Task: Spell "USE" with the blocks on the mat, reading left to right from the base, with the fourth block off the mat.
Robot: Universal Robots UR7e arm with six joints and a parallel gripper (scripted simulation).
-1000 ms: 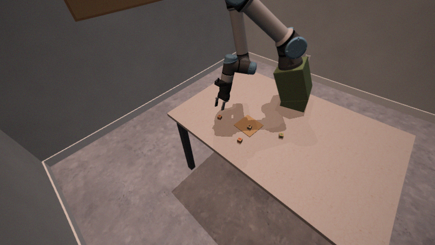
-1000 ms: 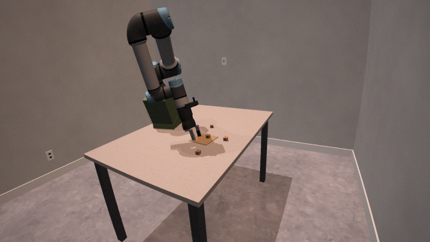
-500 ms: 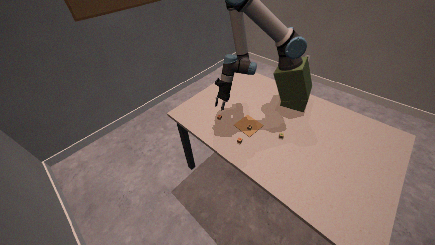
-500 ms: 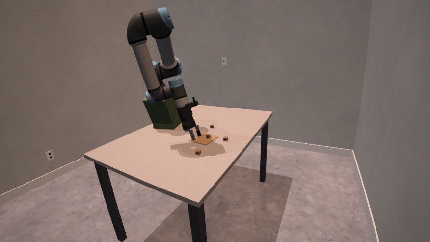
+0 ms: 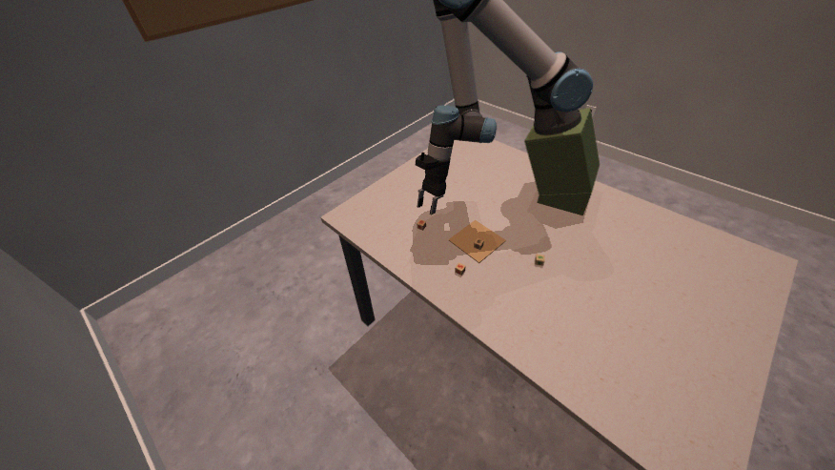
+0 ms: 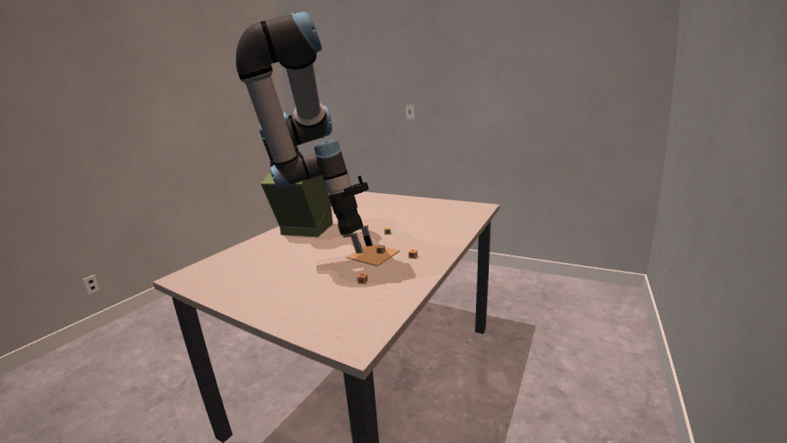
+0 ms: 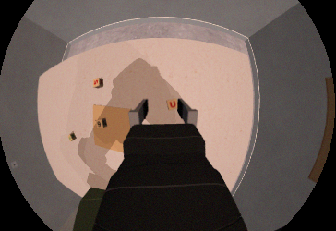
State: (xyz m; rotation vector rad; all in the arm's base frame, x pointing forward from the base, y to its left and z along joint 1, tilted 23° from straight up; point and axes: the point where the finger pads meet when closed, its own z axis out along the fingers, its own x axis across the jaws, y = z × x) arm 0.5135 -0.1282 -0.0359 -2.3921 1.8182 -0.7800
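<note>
My gripper is now 100 mm past the mat, 150 mm to the right of it and 120 mm above it.
</note>
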